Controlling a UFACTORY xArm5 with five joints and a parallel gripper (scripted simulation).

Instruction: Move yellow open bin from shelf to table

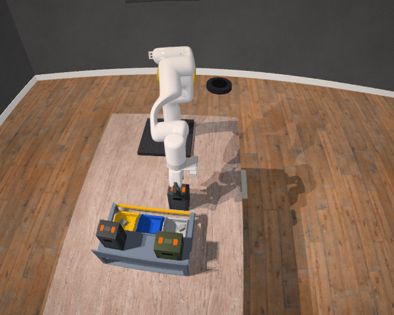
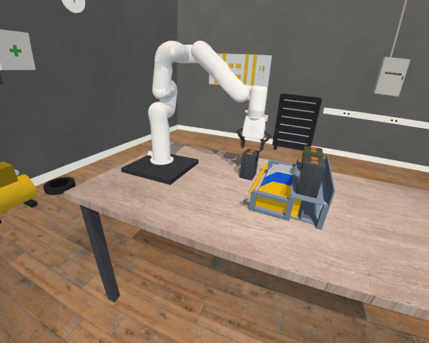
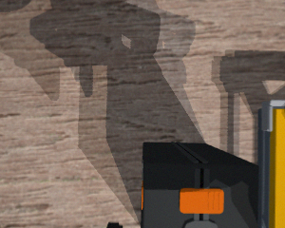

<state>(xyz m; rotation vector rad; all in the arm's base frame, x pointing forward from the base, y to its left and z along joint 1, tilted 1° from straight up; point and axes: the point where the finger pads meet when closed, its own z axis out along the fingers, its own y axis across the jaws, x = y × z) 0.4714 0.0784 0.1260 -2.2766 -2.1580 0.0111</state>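
The thin yellow rod lies 70 mm ahead of my hand, 120 mm to the right of it and 90 mm below it. Also, from my hand: grey shelf (200 mm ahead, 120 mm to the right, 90 mm below); then pale grey bin (180 mm ahead, 10 mm to the right, 110 mm below); then blue bin (180 mm ahead, 120 mm to the right, 110 mm below).
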